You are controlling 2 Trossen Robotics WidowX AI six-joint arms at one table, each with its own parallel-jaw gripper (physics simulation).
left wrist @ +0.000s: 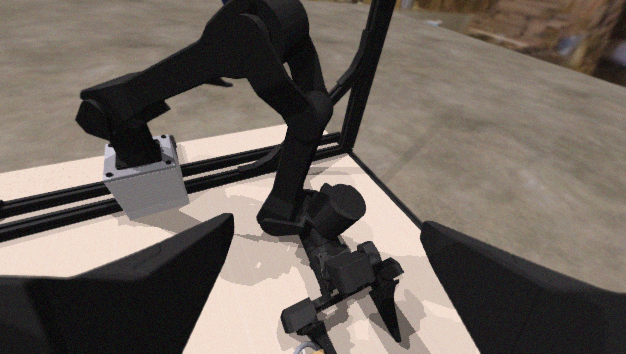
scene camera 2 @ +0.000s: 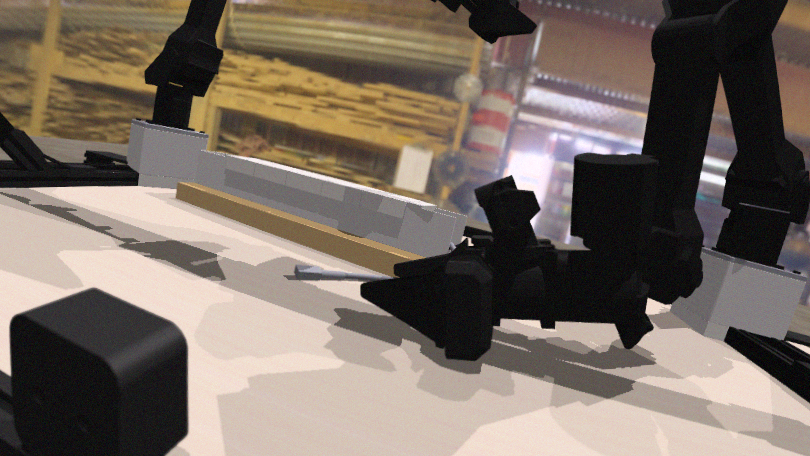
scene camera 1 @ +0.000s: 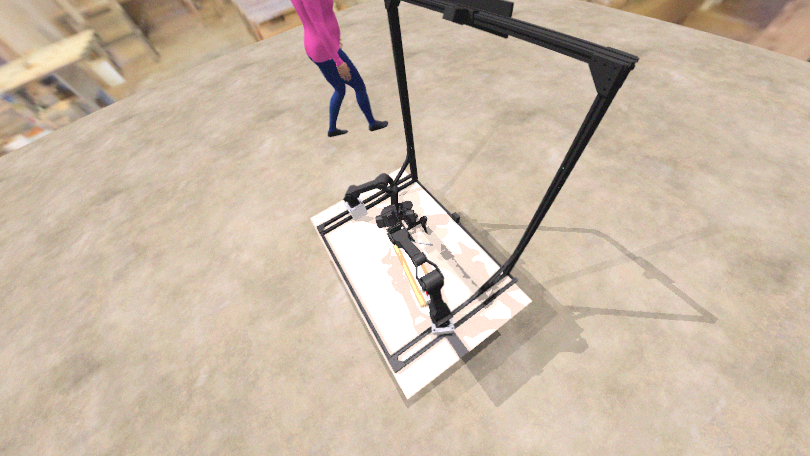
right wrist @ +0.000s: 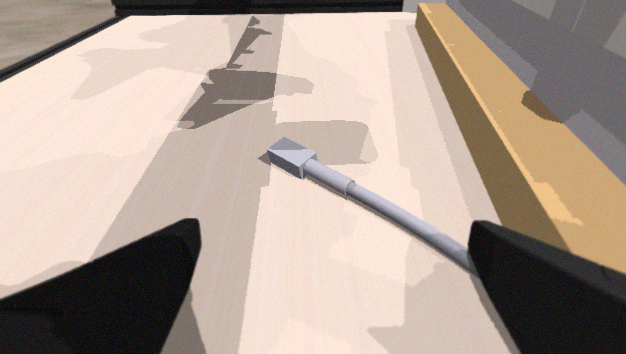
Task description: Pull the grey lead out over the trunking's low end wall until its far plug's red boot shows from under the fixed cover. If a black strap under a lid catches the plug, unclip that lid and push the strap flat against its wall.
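Seen in the pictures: left gripper, between the fingertips: (left wrist: 329, 225) (scene camera 2: 516, 7); right gripper, between the fingertips: (scene camera 2: 379, 278) (scene camera 1: 421, 237) (right wrist: 335, 232); left arm's base, origin of its link: (scene camera 2: 169, 126) (scene camera 1: 441, 319); right arm's base, origin of its link: (left wrist: 139, 154) (scene camera 2: 745, 259) (scene camera 1: 353, 202).
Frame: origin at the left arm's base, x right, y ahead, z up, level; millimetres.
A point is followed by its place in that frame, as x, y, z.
The grey lead (scene camera 2: 351, 276) {-40, 468, -92} (right wrist: 400, 212) {-58, 471, -91} lies on the table, its blocky near plug (scene camera 2: 306, 273) {4, 458, -90} (right wrist: 290, 156) {-2, 457, -88} pointing away from the trunking. It passes beneath one right fingertip; a curved stretch of the lead (left wrist: 306, 345) {-134, 509, -60} shows in the left wrist view. The grey trunking (scene camera 2: 317, 203) {-85, 335, -50} (right wrist: 505, 40) {-79, 317, -61} stands behind a tan strip (scene camera 2: 283, 226) {-50, 324, -83} (right wrist: 520, 130) {-92, 420, -73}. My right gripper (scene camera 2: 380, 277) {-43, 500, -82} (left wrist: 365, 345) {-43, 500, -82} (right wrist: 335, 232) {-43, 500, -82} is open, low over the table near the lead. My left gripper (scene camera 2: 512, 25) {-148, 506, 201} is open and empty, high above. Lids, straps and the red boot cannot be made out.
In scene camera 1 a small red speck (scene camera 1: 427, 294) {-50, 146, -62} shows beside the left arm; I cannot tell what it is. A black gantry frame (scene camera 1: 403, 84) {-26, 963, 584} rises over the table. A black box (scene camera 2: 62, 373) {193, 605, -55} stands in the foreground of scene camera 2. A person (scene camera 1: 323, 33) stands beyond the table.
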